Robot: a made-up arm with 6 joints.
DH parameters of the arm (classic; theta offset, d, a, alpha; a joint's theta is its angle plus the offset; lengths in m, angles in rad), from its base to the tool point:
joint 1: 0 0.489 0.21 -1.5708
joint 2: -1.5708 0 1.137 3.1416
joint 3: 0 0 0.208 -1.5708
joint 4: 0 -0.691 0 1.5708
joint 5: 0 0 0 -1.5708
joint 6: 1.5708 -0.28 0 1.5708
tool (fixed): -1.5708 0 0 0
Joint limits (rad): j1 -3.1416..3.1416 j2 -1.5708..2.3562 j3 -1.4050..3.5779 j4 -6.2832..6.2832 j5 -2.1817..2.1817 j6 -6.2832..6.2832
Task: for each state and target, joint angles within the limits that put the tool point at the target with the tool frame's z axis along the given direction. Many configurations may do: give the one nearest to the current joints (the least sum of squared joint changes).
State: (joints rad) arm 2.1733 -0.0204 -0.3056 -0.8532 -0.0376 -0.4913
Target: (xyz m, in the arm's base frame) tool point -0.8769 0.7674 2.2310 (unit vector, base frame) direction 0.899 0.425 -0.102
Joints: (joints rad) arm 2.5280 0.1791 0.5538 -0.8919 0.5969 -0.4980
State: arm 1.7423 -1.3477 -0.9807 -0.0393 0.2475 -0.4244
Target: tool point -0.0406 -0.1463 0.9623 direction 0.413 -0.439 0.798
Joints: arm 2.2917 -1.5708 -1.4023 0.8262 0.6651 -0.7296
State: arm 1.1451 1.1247 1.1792 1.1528 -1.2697 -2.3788
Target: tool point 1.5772 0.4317 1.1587 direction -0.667 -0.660 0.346
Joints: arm 0.3692 0.6776 0.3965 0.6472 -1.4084 -2.7781
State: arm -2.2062 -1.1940 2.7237 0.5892 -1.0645 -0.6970
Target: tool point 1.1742 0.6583 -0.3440 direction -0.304 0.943 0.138
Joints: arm -2.6030 -1.5708 2.6042 -0.2576 -0.5488 -1.5795
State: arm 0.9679 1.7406 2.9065 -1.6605 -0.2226 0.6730
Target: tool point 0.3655 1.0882 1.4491 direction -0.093 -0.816 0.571
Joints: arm 1.0537 1.4711 3.1016 -1.3727 -0.9309 0.6973
